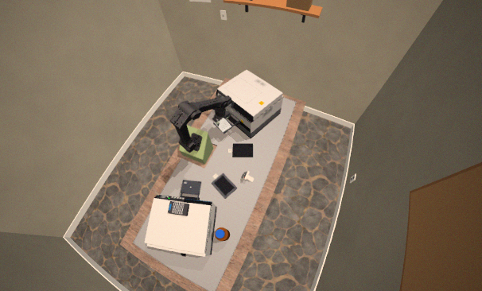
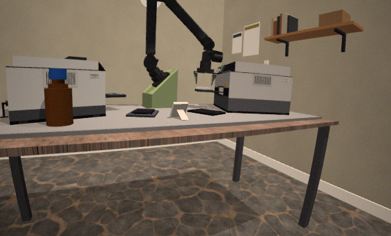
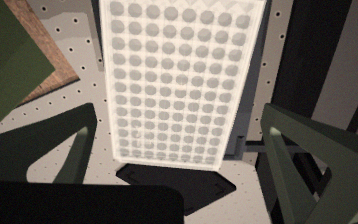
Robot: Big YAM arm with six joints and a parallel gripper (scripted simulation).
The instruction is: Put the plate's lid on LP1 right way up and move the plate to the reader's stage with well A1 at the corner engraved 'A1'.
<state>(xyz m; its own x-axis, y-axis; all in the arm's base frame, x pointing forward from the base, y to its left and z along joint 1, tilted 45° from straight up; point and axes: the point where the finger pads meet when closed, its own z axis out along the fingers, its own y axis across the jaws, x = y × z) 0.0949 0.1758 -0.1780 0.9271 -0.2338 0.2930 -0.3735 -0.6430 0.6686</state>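
Now: hand 30 mm above the lidded white well plate. The rest, counted from my hand: black pad (220 mm ahead, 150 mm below, 100 mm to the right); then dark lid (420 mm to the right, 220 mm ahead, 140 mm below); then grey pad (420 mm to the right, 220 mm ahead, 150 mm below).
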